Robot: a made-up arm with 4 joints. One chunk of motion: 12 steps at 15 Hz.
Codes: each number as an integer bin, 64 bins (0 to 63) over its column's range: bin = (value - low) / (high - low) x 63, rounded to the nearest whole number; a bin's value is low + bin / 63 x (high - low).
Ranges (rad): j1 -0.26..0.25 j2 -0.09..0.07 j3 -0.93..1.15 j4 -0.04..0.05
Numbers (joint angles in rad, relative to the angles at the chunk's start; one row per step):
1: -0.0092 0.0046 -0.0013 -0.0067
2: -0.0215 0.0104 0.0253 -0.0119
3: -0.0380 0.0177 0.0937 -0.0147
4: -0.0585 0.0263 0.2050 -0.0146
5: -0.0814 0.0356 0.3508 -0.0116
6: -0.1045 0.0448 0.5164 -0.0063
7: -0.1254 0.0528 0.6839 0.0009
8: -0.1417 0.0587 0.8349 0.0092
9: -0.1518 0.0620 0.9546 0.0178
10: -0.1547 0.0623 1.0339 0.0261
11: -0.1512 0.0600 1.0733 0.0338
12: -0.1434 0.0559 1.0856 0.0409
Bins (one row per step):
1: 31 37 28 23
2: 29 40 29 20
3: 27 42 31 18
4: 25 46 34 18
5: 22 49 39 20
6: 19 53 44 24
7: 17 56 49 29
8: 15 59 53 34
9: 13 60 57 40
10: 13 60 59 46
11: 13 59 61 52
12: 14 57 61 57

